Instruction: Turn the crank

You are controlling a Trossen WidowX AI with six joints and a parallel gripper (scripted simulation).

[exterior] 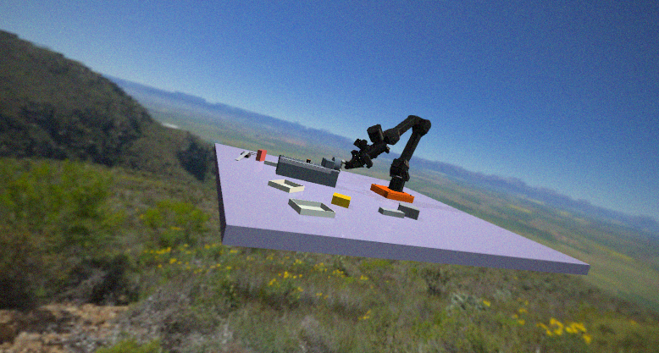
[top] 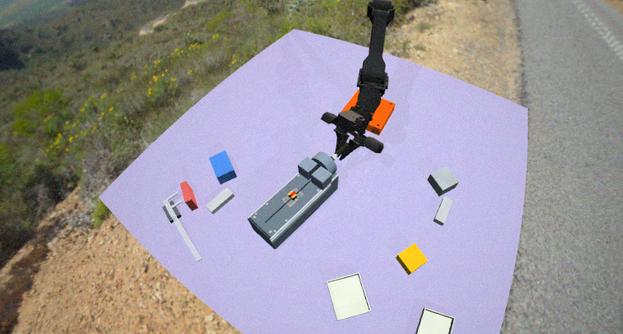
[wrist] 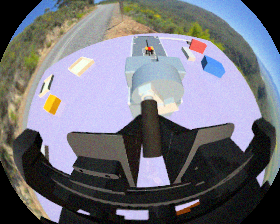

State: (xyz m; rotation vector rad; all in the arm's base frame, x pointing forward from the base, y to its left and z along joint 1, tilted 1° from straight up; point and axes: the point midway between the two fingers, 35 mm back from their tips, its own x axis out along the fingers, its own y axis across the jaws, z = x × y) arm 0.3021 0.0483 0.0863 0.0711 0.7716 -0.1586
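My gripper tip is 20 mm below the dark crank handle and 20 mm past it. Also, from my gripper tip: red pointer 160 mm ahead, 40 mm to the right, 10 mm below; then yellow block 310 mm to the left, 130 mm ahead, 80 mm below; then grey cube 310 mm to the left, 150 mm behind, 70 mm below.
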